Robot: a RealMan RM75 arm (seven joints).
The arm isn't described. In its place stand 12 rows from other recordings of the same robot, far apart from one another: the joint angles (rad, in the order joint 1, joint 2, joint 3, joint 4, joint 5, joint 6, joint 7), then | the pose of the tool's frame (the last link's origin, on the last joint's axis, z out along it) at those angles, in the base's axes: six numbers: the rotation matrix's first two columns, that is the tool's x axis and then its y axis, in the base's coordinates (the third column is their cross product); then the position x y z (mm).
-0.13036 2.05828 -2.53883 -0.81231 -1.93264 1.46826 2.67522 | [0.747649, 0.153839, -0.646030, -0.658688, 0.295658, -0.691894, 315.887, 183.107, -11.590]
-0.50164 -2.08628 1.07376 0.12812 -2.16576 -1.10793 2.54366 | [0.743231, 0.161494, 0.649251, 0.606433, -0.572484, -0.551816, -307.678, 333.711, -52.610]
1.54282 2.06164 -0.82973 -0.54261 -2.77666 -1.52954 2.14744 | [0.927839, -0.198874, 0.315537, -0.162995, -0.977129, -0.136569, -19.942, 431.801, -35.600]
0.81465 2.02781 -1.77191 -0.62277 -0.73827 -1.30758 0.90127 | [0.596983, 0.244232, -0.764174, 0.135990, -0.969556, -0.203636, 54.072, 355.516, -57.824]
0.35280 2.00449 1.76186 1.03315 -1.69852 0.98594 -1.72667 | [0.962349, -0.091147, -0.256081, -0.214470, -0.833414, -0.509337, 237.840, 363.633, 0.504]
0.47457 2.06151 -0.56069 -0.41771 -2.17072 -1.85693 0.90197 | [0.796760, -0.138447, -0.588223, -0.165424, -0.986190, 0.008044, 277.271, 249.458, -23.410]
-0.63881 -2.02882 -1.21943 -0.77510 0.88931 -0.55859 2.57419 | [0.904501, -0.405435, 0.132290, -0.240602, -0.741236, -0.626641, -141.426, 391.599, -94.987]
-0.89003 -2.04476 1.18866 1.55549 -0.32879 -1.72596 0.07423 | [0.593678, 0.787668, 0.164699, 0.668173, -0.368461, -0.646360, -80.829, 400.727, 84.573]
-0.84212 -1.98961 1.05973 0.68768 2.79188 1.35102 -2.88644 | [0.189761, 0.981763, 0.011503, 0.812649, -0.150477, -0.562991, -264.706, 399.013, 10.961]
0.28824 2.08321 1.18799 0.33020 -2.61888 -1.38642 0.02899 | [0.697396, 0.337520, -0.632233, -0.649002, -0.076812, -0.756899, 306.224, 304.751, 19.254]
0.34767 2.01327 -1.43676 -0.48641 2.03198 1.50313 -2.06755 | [0.652504, -0.224730, -0.723695, -0.400879, -0.912806, -0.077989, 254.765, 278.463, -35.487]
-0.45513 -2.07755 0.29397 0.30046 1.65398 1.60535 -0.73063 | [0.608836, -0.131681, 0.782291, 0.544004, -0.648435, -0.532533, -293.443, 312.321, 24.372]
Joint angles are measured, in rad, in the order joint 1, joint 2, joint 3, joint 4, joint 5, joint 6, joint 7. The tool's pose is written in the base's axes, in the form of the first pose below.
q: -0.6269, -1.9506, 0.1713, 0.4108, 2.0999, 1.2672, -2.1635
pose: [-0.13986, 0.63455, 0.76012, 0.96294, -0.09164, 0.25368, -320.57, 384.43, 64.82]
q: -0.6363, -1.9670, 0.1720, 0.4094, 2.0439, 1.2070, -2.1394
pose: [-0.15660, 0.58321, 0.79708, 0.96418, -0.08466, 0.25137, -319.13, 392.67, 64.27]
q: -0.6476, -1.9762, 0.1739, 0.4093, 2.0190, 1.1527, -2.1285
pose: [-0.16331, 0.55093, 0.81842, 0.96867, -0.06780, 0.23893, -319.03, 399.62, 63.94]
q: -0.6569, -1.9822, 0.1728, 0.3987, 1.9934, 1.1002, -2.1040
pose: [-0.16550, 0.51979, 0.83811, 0.97310, -0.05204, 0.22443, -320.07, 405.11, 62.75]
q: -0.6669, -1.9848, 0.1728, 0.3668, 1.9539, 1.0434, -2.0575
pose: [-0.16628, 0.48855, 0.85654, 0.97673, -0.03772, 0.21113, -321.11, 410.15, 58.77]
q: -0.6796, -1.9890, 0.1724, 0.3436, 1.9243, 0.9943, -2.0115
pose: [-0.15536, 0.46530, 0.87141, 0.98131, -0.02871, 0.19028, -320.54, 415.21, 54.81]
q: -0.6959, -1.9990, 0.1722, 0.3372, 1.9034, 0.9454, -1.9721
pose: [-0.13587, 0.44431, 0.88551, 0.98659, -0.02091, 0.16187, -318.26, 421.20, 51.47]
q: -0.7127, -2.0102, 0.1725, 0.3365, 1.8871, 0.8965, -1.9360
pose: [-0.11286, 0.42576, 0.89777, 0.99145, -0.01134, 0.13002, -315.79, 427.08, 48.49]
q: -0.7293, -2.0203, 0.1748, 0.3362, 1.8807, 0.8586, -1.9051
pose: [-0.08562, 0.41888, 0.90400, 0.99514, -0.00838, 0.09813, -312.12, 432.11, 44.65]
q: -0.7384, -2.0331, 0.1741, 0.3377, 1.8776, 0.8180, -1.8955
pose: [-0.08298, 0.41210, 0.90735, 0.99631, 0.01441, 0.08457, -311.96, 434.27, 39.99]
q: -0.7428, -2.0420, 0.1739, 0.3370, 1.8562, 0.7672, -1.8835
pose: [-0.09091, 0.39036, 0.91616, 0.99571, 0.05174, 0.07675, -315.34, 435.93, 38.61]
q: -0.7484, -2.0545, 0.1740, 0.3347, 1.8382, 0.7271, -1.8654
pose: [-0.09306, 0.37876, 0.92080, 0.99464, 0.07720, 0.06876, -316.25, 436.76, 34.06]
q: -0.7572, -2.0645, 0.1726, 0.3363, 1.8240, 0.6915, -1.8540
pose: [-0.09478, 0.36644, 0.92560, 0.99319, 0.09804, 0.06289, -315.79, 438.86, 31.61]
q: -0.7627, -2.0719, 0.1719, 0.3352, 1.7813, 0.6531, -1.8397
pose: [-0.11511, 0.33639, 0.93466, 0.98890, 0.12777, 0.07581, -317.07, 440.77, 31.93]
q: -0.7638, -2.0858, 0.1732, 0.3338, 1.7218, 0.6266, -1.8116
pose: [-0.13934, 0.30616, 0.94173, 0.98403, 0.14919, 0.09710, -317.47, 440.58, 29.29]
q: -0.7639, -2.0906, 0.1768, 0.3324, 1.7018, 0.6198, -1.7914
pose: [-0.13558, 0.30107, 0.94391, 0.98417, 0.15069, 0.09329, -317.16, 440.35, 27.68]
